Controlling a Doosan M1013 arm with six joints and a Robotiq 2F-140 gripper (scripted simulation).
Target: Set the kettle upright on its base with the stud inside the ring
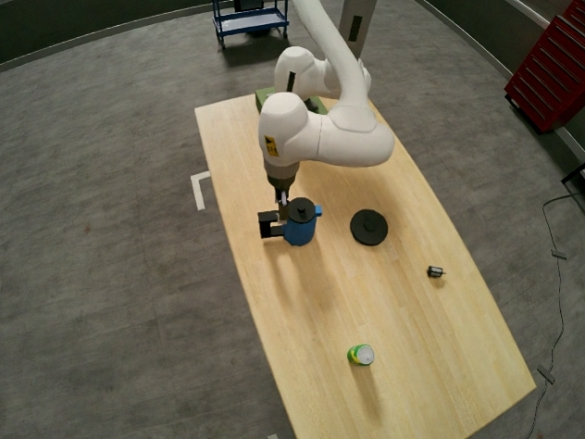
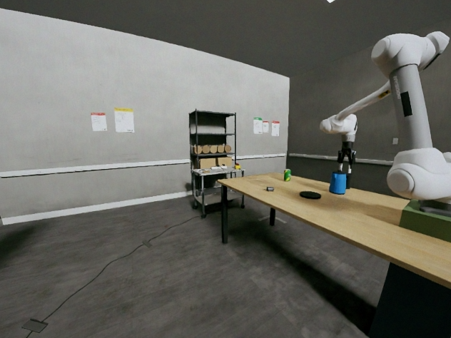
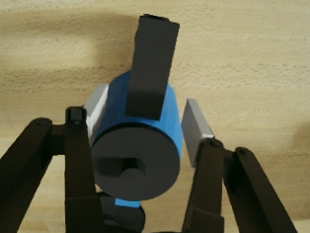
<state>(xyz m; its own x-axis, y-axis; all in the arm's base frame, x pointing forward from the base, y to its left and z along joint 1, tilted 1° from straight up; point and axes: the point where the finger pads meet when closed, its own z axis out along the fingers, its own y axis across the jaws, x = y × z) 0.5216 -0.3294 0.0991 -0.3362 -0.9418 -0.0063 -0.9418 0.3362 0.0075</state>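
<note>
Now: the blue kettle 1 cm ahead of my hand, 3 cm to the left of it and 10 cm below it. Also, from my hand: green can (51 cm ahead, 1 cm to the left, 13 cm below); round black base (14 cm ahead, 31 cm to the left, 18 cm below).
</note>
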